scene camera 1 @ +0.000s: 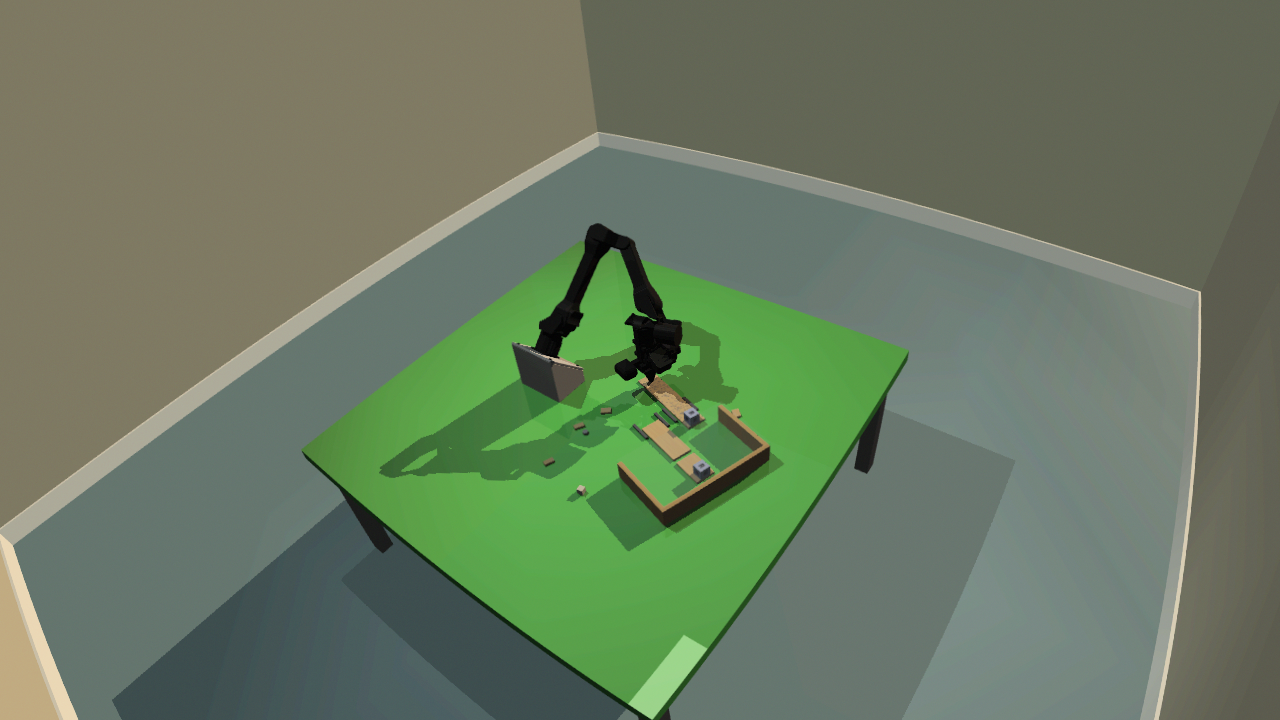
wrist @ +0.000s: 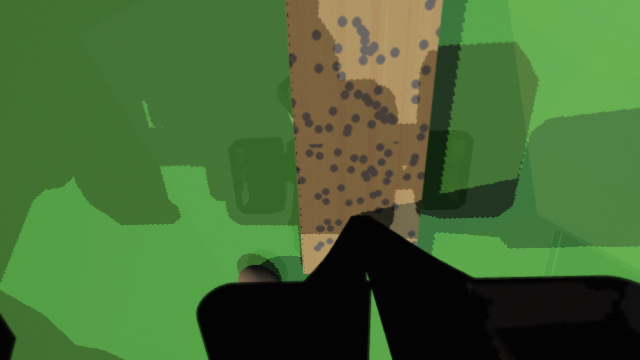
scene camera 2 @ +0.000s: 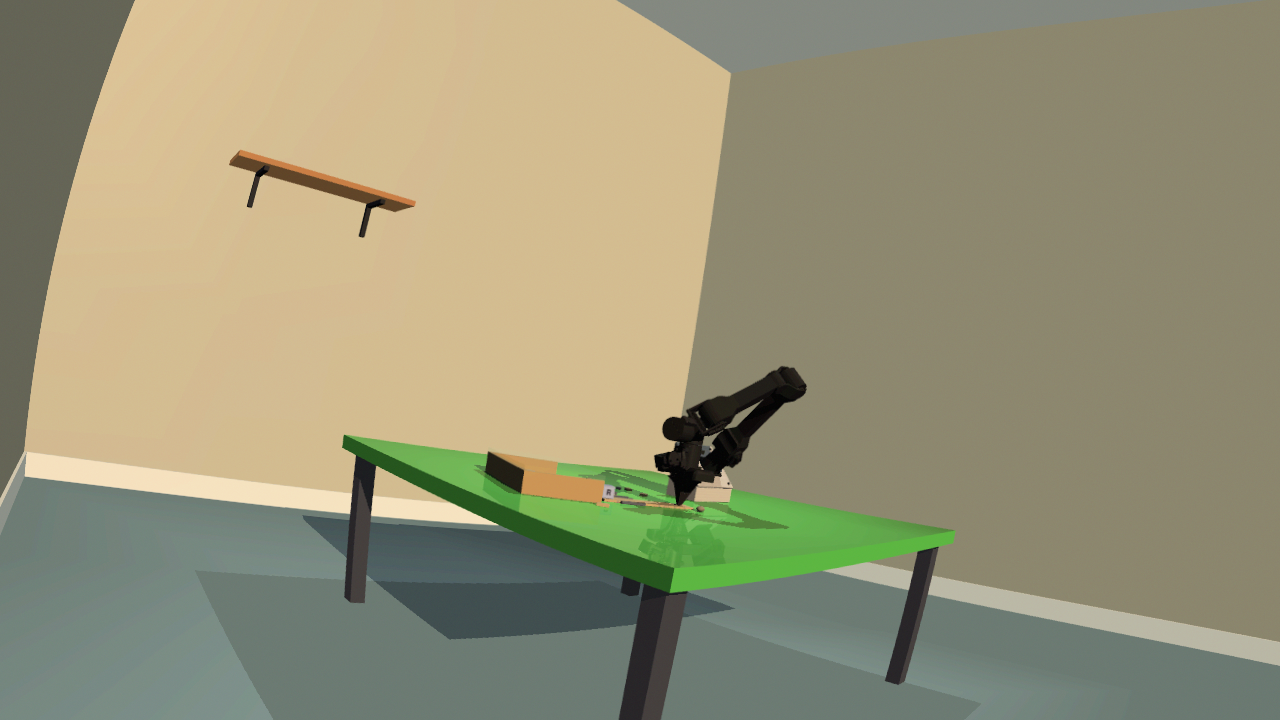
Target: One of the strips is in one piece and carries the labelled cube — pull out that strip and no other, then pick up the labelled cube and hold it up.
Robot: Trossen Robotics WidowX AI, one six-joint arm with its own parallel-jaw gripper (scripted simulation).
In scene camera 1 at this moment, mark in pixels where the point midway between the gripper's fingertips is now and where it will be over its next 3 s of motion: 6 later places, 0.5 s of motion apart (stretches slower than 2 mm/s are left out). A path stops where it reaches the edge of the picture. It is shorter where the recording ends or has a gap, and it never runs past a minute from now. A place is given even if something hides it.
My gripper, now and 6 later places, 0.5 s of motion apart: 651, 381; 652, 373; 662, 383; 675, 393; 687, 402; 690, 409; 691, 416
